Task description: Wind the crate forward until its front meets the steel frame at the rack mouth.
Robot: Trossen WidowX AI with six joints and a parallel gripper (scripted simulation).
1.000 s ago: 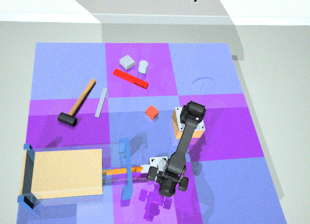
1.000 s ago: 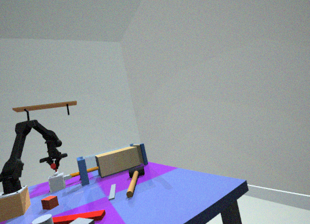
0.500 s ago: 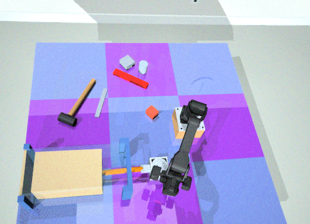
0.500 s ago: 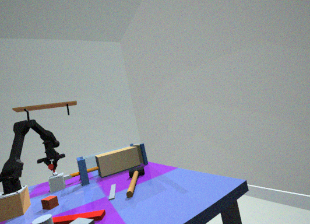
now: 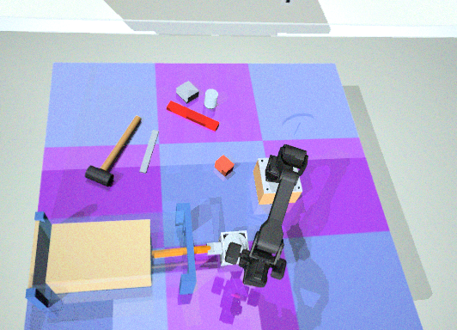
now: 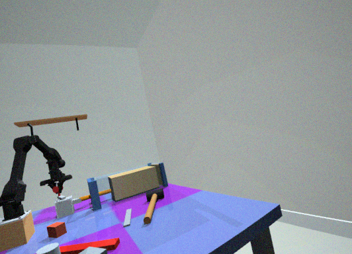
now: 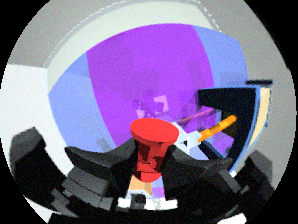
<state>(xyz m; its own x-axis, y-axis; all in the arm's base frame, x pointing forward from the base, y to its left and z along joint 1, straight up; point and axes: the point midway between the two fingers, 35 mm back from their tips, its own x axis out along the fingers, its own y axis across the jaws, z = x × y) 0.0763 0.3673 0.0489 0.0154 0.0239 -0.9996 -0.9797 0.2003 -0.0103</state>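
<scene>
Now: the winch handle 30 mm to the right of my gripper tip, 20 mm ahead of it and 10 mm below it. Also, from my gripper tip: winch: 100 mm to the right, 90 mm below, 40 mm ahead; then grey strip: 460 mm to the right, 410 mm ahead, 120 mm below; then red knob: 20 mm above.
</scene>
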